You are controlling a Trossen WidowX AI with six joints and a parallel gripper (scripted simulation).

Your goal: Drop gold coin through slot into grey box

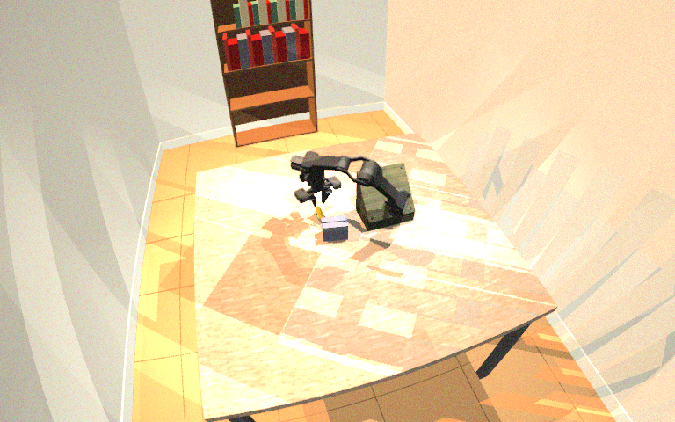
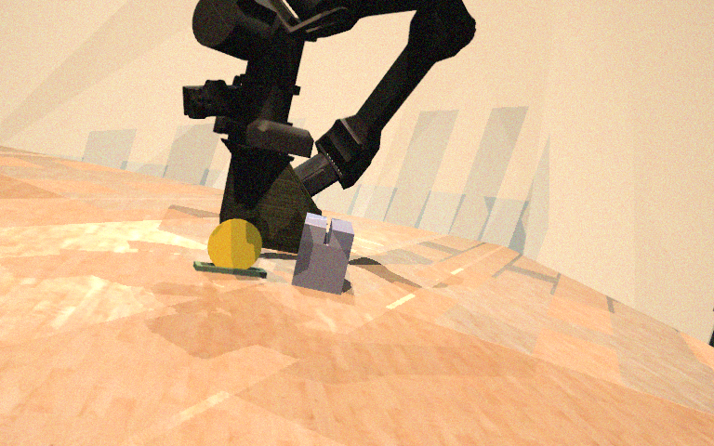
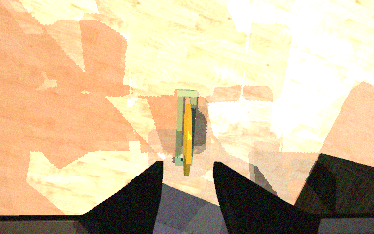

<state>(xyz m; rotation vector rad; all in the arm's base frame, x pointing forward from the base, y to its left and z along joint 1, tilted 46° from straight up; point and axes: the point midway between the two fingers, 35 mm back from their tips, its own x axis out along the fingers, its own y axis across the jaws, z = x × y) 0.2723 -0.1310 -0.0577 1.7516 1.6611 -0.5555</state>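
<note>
Right now my gripper tip is 50 mm above the gold coin.
</note>
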